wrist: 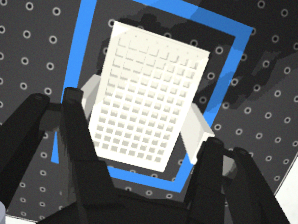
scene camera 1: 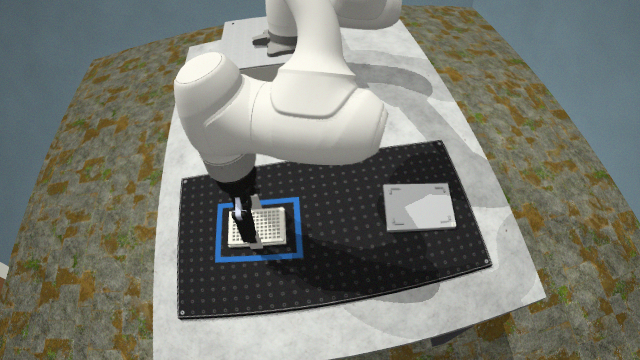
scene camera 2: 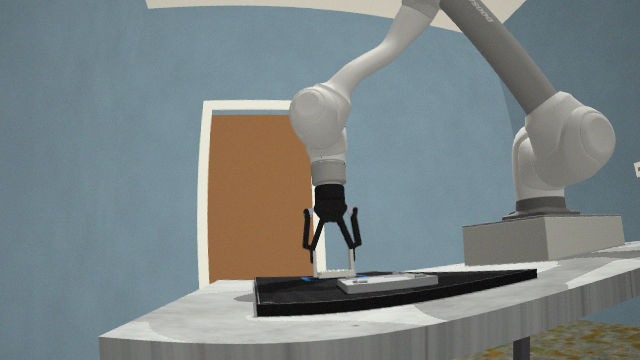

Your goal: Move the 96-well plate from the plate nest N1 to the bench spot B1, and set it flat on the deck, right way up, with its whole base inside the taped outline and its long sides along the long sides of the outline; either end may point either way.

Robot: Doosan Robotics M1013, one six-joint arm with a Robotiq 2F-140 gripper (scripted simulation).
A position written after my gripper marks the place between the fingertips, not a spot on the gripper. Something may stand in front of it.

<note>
I see my gripper (scene camera 2: 333, 275), a white 96-well plate (scene camera 1: 263, 225) and a grey plate nest (scene camera 1: 421, 207).
The white 96-well plate also shows in the wrist view (wrist: 112, 128). My gripper shows as well in the wrist view (wrist: 142, 102) and in scene camera 1 (scene camera 1: 256, 228).
</note>
